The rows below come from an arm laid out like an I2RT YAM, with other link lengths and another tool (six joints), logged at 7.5 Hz.
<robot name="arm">
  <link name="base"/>
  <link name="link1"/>
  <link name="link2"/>
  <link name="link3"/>
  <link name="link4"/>
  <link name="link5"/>
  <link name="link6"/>
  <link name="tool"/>
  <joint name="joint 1" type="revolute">
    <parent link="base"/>
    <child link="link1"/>
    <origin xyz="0 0 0.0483" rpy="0 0 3.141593"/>
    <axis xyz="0 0 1"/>
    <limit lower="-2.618" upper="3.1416"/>
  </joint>
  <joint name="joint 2" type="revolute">
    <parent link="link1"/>
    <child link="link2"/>
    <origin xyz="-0.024 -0.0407 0.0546" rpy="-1.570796 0 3.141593"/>
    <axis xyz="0 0 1"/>
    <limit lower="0" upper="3.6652"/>
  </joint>
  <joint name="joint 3" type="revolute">
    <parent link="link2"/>
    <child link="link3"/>
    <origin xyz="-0.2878 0 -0.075" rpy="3.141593 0 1.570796"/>
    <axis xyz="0 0 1"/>
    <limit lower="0" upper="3.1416"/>
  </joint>
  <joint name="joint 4" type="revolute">
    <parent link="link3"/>
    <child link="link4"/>
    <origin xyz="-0.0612 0.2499 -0.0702" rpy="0 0 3.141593"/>
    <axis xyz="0 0 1"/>
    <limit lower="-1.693" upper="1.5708"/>
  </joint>
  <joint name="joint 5" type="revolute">
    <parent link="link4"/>
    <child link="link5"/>
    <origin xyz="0.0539 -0.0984 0.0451" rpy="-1.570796 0 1.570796"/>
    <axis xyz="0 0 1"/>
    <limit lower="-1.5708" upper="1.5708"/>
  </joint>
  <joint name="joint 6" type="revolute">
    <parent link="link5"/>
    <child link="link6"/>
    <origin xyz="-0.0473 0 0.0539" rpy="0 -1.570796 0"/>
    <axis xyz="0 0 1"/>
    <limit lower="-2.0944" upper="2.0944"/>
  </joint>
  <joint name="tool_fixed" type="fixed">
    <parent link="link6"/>
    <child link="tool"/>
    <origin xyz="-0.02 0.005 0.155" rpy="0 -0.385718 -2.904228"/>
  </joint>
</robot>
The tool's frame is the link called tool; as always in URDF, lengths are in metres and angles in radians.
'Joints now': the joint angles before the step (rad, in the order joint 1, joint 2, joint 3, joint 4, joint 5, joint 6). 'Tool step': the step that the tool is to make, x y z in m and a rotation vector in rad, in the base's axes. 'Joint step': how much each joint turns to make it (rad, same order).
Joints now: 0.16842 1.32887 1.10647 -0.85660 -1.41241 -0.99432
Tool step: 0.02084 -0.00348 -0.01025 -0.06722 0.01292 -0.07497
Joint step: -0.01717 -0.00039 -0.00037 0.06444 0.08468 0.08964
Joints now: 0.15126 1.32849 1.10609 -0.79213 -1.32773 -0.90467
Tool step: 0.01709 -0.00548 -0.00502 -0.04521 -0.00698 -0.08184
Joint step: -0.01604 -0.02860 -0.02591 0.09529 0.07515 0.10142
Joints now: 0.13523 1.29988 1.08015 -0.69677 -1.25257 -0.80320
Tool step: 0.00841 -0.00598 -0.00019 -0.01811 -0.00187 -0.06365
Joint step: -0.01450 -0.03740 -0.03016 0.06639 0.04538 0.07859
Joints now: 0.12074 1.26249 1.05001 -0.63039 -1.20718 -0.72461
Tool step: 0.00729 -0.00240 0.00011 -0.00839 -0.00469 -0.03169
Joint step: -0.00536 -0.00725 -0.00802 0.03814 0.02441 0.03622
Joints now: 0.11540 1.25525 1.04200 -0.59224 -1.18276 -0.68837
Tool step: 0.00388 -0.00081 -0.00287 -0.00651 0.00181 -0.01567
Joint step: -0.00076 -0.00039 -0.00955 0.02177 0.01488 0.01641
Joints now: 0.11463 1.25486 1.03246 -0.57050 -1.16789 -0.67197
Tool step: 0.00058 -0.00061 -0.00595 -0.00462 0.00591 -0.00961
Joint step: 0.00001 -0.00496 -0.02289 0.02100 0.00954 0.01031
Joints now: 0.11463 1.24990 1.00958 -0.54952 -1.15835 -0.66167
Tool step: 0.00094 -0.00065 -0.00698 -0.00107 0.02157 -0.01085
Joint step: -0.00076 -0.00037 -0.02288 0.01945 0.00610 0.02021
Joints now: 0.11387 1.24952 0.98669 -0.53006 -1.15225 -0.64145
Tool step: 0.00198 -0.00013 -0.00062 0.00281 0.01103 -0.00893
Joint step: 0.00000 0.00002 -0.00571 0.01564 0.00343 0.02251
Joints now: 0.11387 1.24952 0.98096 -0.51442 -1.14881 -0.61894
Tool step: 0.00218 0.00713 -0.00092 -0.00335 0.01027 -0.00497
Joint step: 0.02748 0.00000 -0.00915 0.04388 0.02480 0.04998
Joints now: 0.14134 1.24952 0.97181 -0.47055 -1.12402 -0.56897
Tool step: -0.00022 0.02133 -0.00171 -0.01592 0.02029 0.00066
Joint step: 0.08126 0.00039 -0.00914 0.07096 0.06867 0.09500
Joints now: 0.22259 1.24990 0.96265 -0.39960 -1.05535 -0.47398
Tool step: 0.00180 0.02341 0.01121 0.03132 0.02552 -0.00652
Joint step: 0.07860 -0.00001 -0.01299 0.13010 0.04731 0.15565
